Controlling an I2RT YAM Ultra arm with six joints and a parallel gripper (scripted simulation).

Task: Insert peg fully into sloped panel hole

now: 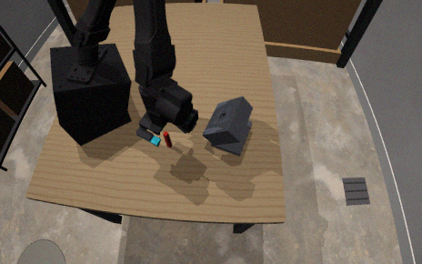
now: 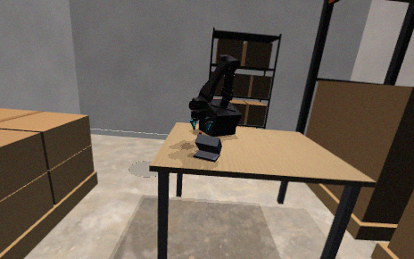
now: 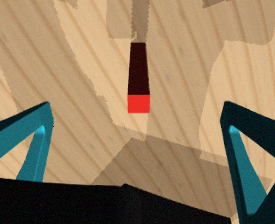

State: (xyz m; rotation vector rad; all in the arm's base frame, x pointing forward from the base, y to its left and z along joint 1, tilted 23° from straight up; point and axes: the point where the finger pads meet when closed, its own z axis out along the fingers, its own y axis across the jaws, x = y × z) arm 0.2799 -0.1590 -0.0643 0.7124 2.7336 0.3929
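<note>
Now: hand 5 cm above the red peg.
</note>
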